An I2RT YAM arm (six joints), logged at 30 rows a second.
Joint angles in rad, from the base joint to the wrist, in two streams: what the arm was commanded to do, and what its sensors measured. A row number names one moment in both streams.
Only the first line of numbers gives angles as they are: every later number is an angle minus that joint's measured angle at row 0.
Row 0, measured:
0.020 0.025 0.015 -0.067 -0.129 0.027
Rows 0 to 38, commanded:
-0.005 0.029 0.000 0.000 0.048 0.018
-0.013 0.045 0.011 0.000 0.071 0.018
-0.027 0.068 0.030 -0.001 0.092 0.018
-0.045 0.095 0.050 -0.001 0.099 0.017
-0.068 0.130 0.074 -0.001 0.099 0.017
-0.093 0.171 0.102 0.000 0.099 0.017
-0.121 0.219 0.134 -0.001 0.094 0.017
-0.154 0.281 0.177 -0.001 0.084 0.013
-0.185 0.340 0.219 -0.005 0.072 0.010
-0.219 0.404 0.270 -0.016 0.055 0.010
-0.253 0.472 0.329 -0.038 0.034 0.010
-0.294 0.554 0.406 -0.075 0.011 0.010
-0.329 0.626 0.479 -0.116 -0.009 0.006
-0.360 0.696 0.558 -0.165 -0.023 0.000
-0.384 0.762 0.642 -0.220 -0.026 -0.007
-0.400 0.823 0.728 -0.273 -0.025 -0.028
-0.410 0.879 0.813 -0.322 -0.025 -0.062
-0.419 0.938 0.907 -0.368 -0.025 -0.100
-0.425 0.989 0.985 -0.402 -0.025 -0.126
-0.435 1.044 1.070 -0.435 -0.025 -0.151
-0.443 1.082 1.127 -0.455 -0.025 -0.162
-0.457 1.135 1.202 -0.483 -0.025 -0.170
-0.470 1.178 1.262 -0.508 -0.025 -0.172
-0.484 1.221 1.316 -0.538 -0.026 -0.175
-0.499 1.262 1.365 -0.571 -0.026 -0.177
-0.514 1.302 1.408 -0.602 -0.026 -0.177
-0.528 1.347 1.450 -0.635 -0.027 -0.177
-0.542 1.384 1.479 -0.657 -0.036 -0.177
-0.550 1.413 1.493 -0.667 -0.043 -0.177
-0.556 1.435 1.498 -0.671 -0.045 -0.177
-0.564 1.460 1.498 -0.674 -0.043 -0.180
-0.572 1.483 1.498 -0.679 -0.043 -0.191
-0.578 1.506 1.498 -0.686 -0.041 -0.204
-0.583 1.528 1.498 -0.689 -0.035 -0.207
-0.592 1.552 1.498 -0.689 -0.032 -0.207
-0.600 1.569 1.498 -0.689 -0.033 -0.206
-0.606 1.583 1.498 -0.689 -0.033 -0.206
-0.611 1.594 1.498 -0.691 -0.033 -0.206
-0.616 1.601 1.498 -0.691 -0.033 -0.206
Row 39, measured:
-0.597 1.593 1.485 -0.690 -0.023 -0.192
